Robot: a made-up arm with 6 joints.
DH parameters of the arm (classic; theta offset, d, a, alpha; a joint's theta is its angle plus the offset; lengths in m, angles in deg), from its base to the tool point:
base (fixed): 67.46 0 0.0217 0
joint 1: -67.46 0.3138 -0.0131 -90
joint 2: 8.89 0 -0.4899 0
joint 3: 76.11 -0.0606 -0.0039 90
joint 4: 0 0.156 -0.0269 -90
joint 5: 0 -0.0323 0.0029 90
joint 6: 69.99 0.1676 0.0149 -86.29
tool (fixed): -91.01 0.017 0 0
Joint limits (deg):
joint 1: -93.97..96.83
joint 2: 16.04..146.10
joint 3: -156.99..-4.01
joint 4: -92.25..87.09
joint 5: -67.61..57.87
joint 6: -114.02..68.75
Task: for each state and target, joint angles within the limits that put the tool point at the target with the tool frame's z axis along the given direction. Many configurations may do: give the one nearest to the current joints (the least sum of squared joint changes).
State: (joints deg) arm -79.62 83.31 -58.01 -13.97 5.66 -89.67
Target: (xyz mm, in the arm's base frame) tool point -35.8 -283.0 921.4 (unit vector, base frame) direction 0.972 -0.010 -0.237
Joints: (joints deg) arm -83.07 82.38 -102.03 4.12 8.20 -89.36
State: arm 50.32 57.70 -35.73 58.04 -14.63 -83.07
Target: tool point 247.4 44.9 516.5 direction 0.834 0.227 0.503
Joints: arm 40.75 88.83 -21.43 87.09 -20.09 -44.95
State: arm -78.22 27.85 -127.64 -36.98 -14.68 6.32
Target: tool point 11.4 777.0 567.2 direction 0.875 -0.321 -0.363
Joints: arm -90.02 16.90 -156.99 -28.67 -47.45 -25.58
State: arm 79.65 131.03 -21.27 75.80 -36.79 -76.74
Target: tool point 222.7 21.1 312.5 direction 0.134 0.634 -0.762
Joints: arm 32.32 146.02 -4.01 86.55 -16.44 -96.65
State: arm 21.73 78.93 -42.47 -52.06 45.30 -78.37
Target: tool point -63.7 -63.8 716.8 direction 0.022 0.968 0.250
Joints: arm 6.38 35.04 -59.32 -1.96 39.00 -52.88
